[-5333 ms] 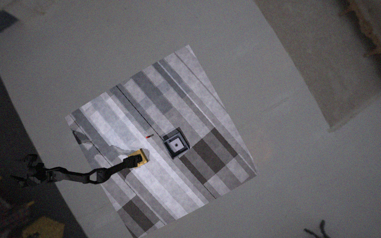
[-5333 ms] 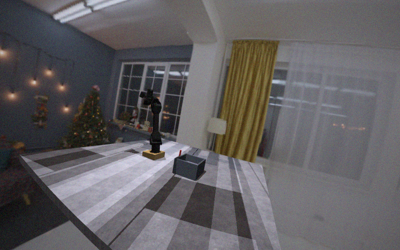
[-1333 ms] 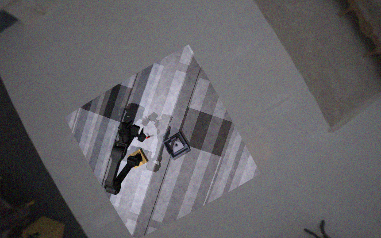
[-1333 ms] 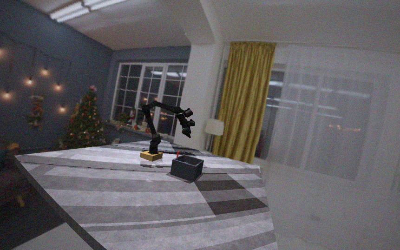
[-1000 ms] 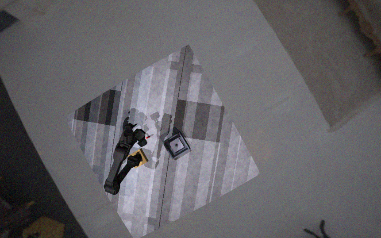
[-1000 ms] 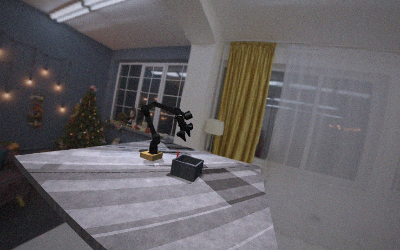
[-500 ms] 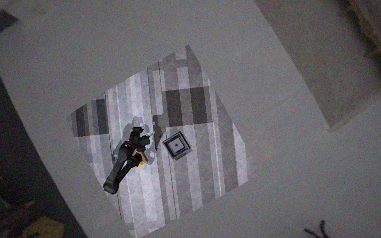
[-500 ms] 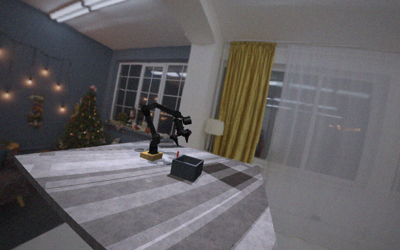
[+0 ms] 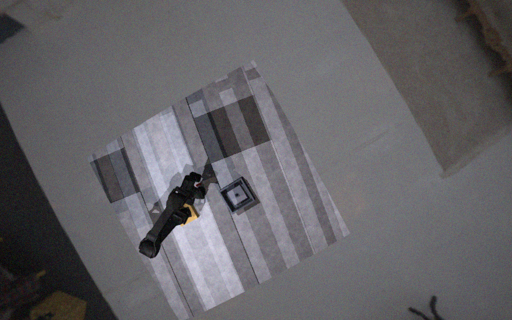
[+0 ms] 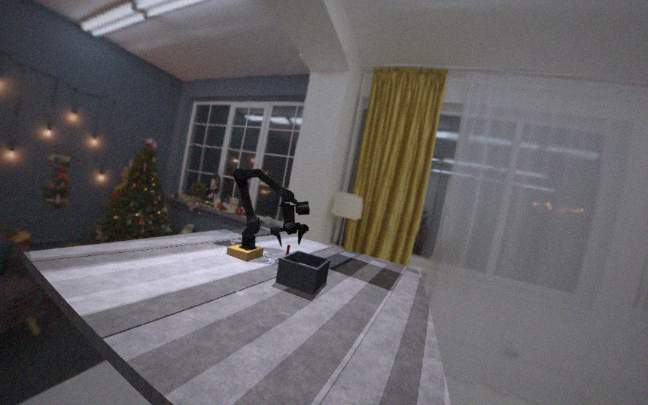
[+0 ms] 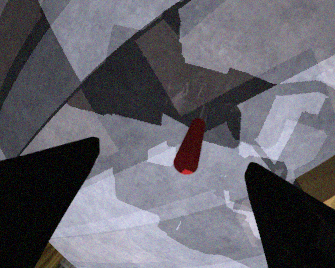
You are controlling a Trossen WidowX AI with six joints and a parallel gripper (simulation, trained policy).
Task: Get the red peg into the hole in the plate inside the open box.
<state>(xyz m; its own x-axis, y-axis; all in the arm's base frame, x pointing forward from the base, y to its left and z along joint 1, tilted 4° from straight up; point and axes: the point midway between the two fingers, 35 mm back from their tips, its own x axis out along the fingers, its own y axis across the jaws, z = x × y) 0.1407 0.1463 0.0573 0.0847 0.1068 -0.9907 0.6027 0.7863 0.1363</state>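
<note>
The red peg lies 10 mm behind my gripper tip, 10 mm to the right of it and 40 mm below it. Round my gripper tip: dark grey box: 200 mm ahead, 140 mm to the right, 50 mm below; plate: 200 mm ahead, 140 mm to the right, 30 mm below.
</note>
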